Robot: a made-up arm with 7 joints.
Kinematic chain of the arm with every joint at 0, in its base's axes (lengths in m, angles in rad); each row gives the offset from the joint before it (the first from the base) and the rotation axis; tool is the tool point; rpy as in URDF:
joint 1: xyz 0 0 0.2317 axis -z
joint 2: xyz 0 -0.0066 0.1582 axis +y
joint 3: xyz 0 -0.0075 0.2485 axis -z
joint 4: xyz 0 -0.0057 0.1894 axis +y
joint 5: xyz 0 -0.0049 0.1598 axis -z
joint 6: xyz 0 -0.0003 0.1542 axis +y
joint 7: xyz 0 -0.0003 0.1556 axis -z
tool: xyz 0 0 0 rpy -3.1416 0 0
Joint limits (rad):
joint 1: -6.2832..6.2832
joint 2: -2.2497..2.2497
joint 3: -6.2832..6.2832
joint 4: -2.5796..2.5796
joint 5: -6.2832..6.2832
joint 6: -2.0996..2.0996
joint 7: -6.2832..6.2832
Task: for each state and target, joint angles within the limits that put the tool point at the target. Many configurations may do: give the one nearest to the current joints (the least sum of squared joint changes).
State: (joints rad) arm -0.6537 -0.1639 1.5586 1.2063 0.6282 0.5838 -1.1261
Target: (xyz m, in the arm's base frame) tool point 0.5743 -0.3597 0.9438
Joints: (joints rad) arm 0.1622 0.8040 1.3344 0.5237 0.6353 0.1450 -1.1261
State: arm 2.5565 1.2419 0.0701 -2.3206 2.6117 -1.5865 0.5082
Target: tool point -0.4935 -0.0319 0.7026
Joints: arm 2.9546 1.6272 -0.2538 -1.9132 2.8104 -1.6014 0.5082
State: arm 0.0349 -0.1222 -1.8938 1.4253 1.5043 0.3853 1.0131
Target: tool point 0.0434 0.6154 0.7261
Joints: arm 0.8942 -0.6881 -1.9868 1.3295 1.5123 0.2600 1.0131
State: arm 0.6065 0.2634 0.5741 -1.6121 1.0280 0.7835 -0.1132
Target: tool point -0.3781 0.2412 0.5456
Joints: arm 0.4522 -0.2255 0.4228 -2.1116 1.1460 0.7156 -0.1132
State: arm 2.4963 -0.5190 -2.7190 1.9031 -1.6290 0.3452 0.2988
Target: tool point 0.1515 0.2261 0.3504
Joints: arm 2.2502 -0.3946 -2.9417 2.5247 -1.5303 0.4905 0.2988
